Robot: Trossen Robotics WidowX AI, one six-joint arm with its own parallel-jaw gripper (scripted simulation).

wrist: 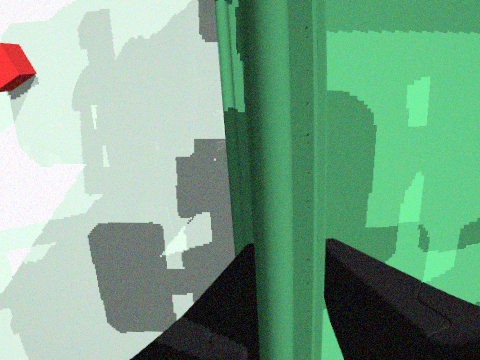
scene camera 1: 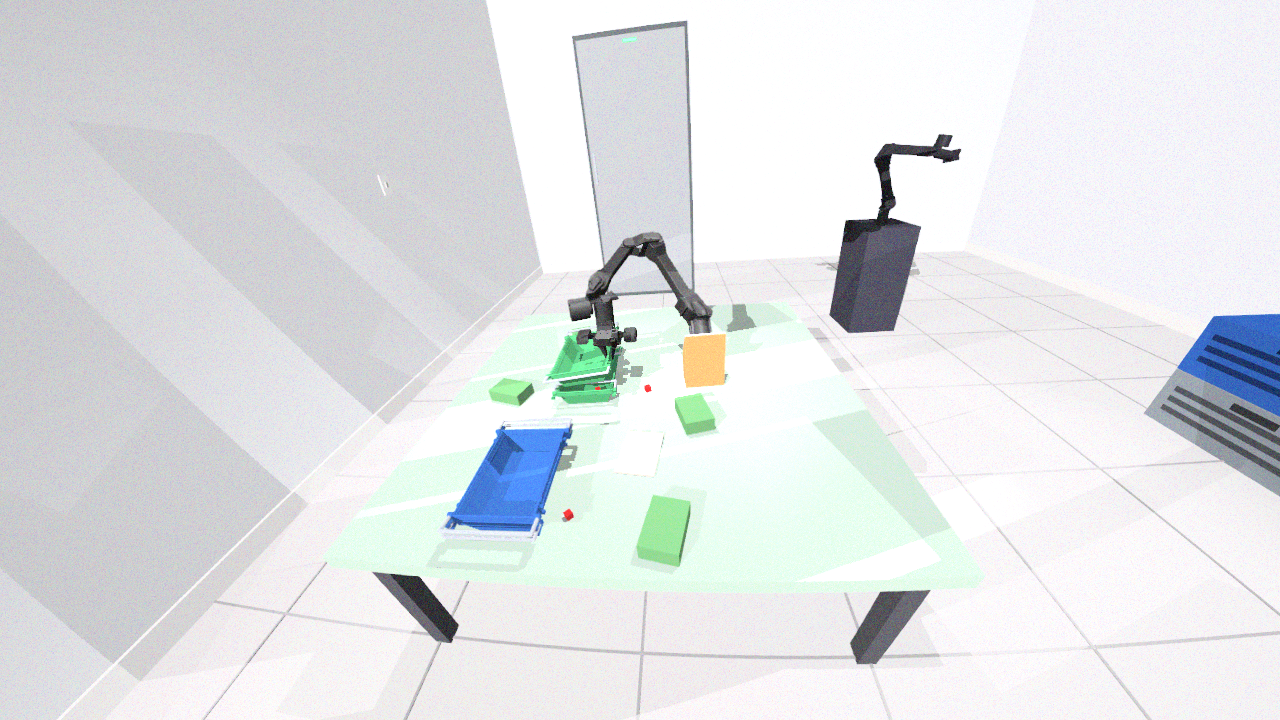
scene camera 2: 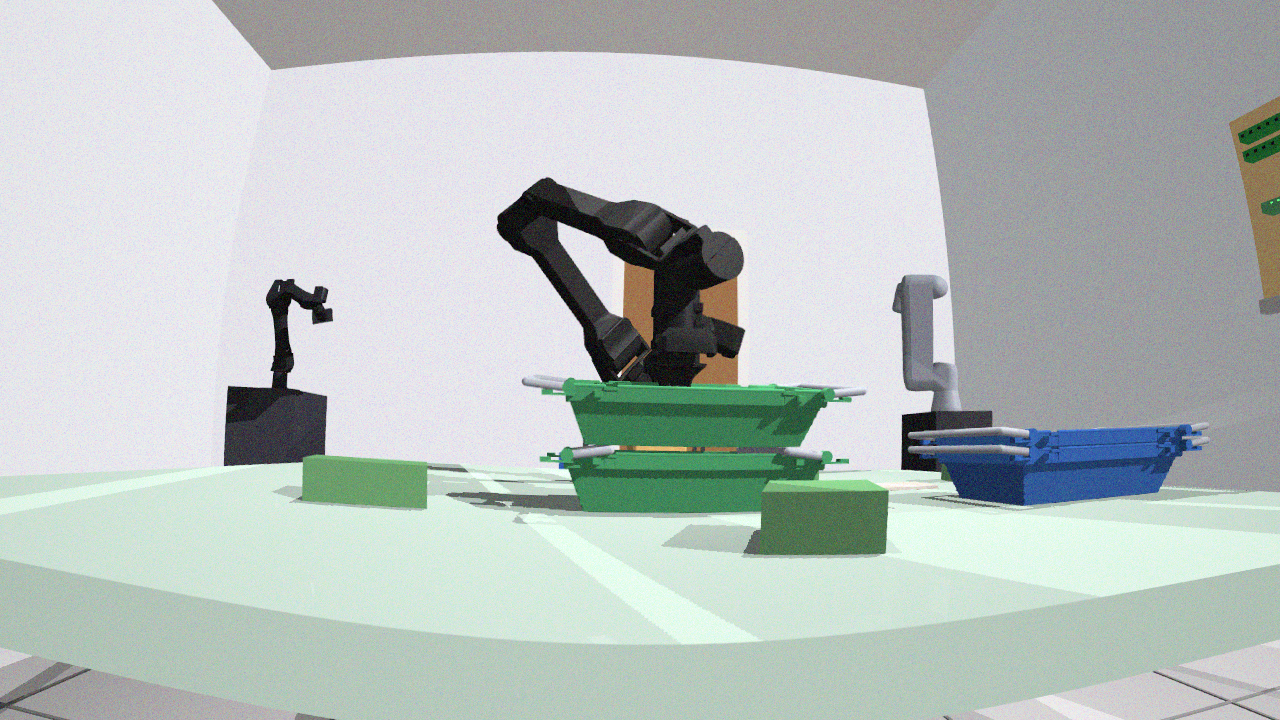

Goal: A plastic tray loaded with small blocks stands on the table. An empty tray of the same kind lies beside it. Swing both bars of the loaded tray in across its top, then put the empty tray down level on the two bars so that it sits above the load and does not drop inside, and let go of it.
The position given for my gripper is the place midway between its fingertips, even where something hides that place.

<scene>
I see my gripper [scene camera 1: 610, 359] and a green tray [scene camera 2: 627, 413].
The green tray shows as well in the wrist view [wrist: 356, 123] and in scene camera 1 [scene camera 1: 576, 364]. My gripper also shows in the wrist view [wrist: 290, 256].
</scene>
